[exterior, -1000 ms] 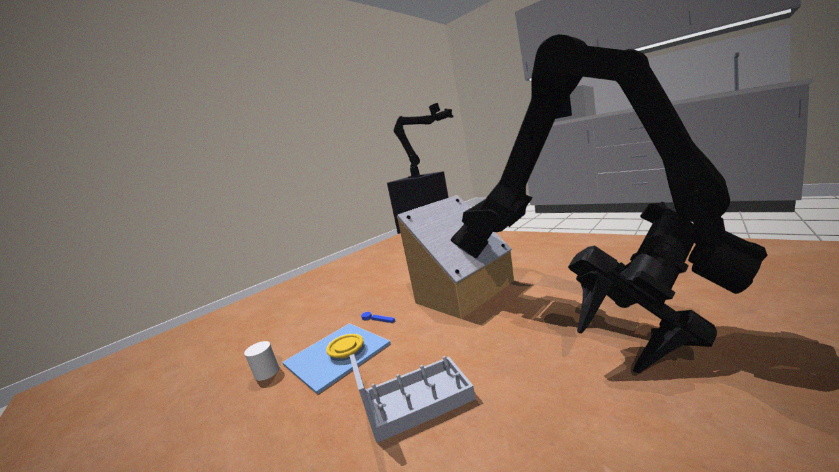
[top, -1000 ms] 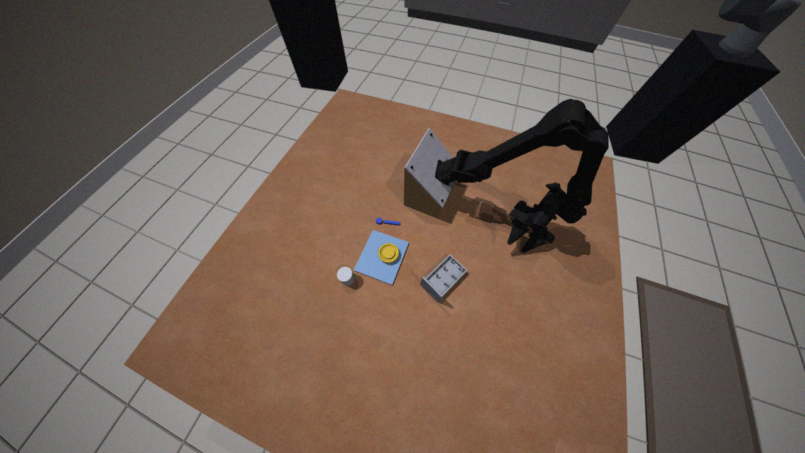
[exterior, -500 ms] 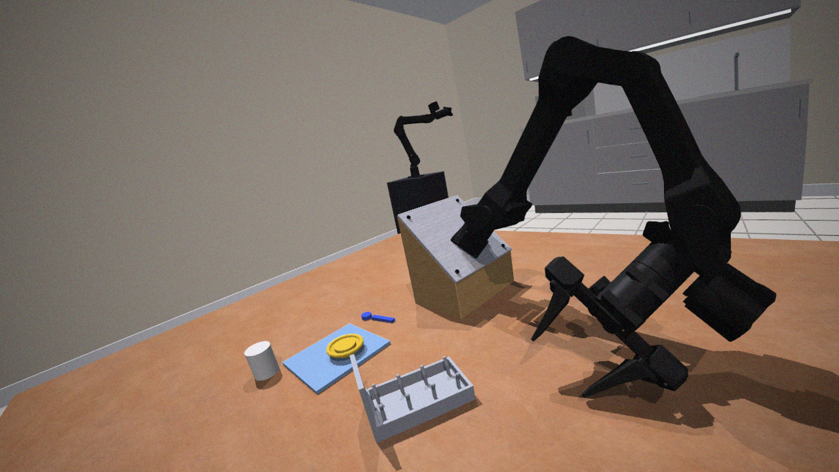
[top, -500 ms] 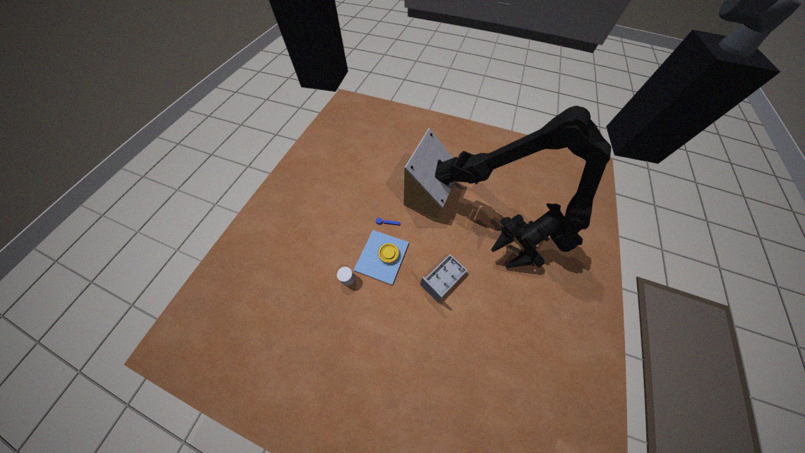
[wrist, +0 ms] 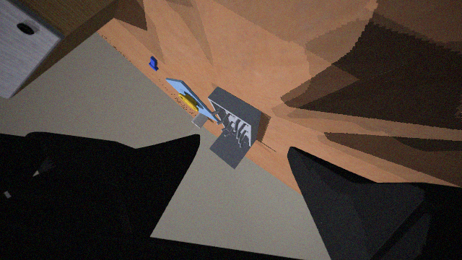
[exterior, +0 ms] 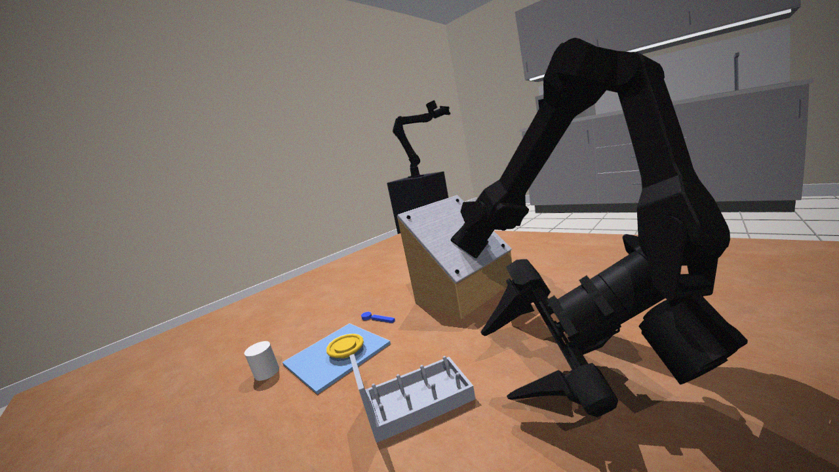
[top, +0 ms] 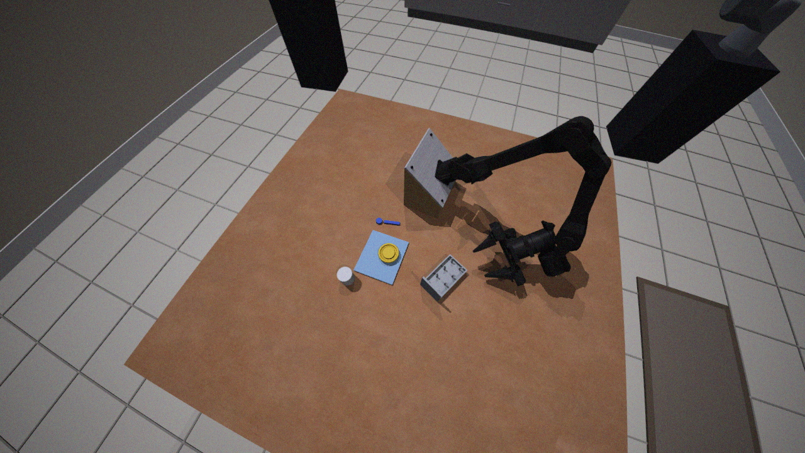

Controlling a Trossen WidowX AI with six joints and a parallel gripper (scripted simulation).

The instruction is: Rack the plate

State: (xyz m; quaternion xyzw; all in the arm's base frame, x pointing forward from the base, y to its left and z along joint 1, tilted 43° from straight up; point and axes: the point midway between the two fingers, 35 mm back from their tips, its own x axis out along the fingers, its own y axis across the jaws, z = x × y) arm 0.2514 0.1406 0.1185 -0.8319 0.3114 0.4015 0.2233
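My gripper tip is now 50 mm short of the grey dish rack, 90 mm to the left of it and 30 mm above it. From my gripper tip the other things lie so: light blue mat (20 mm ahead, 300 mm to the right, 50 mm below); then blue spoon (100 mm behind, 320 mm to the right, 50 mm below); then yellow plate (10 mm ahead, 270 mm to the right, 30 mm below).
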